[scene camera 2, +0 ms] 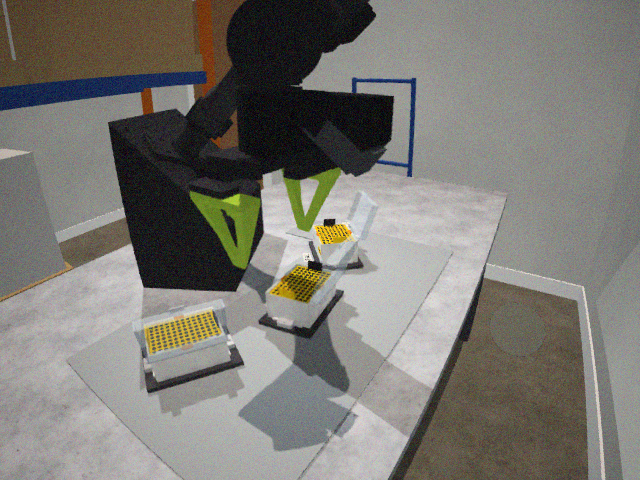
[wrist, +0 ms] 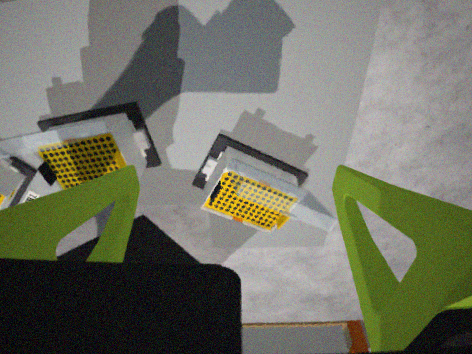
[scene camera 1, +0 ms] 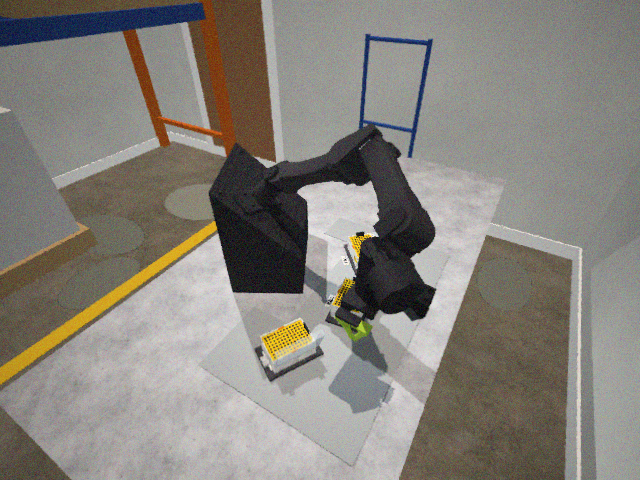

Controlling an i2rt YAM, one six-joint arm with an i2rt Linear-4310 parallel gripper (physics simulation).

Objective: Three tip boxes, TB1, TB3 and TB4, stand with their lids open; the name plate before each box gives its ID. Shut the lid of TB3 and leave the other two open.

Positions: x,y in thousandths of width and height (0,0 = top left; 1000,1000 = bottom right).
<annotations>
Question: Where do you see a clear lid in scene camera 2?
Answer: At 284,691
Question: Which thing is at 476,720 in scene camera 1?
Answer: A clear lid.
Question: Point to a grey mat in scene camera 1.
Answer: At 521,832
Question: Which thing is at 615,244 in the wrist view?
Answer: A grey mat.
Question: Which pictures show my gripper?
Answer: Scene camera 2, the wrist view and scene camera 1: all of them.
</annotations>
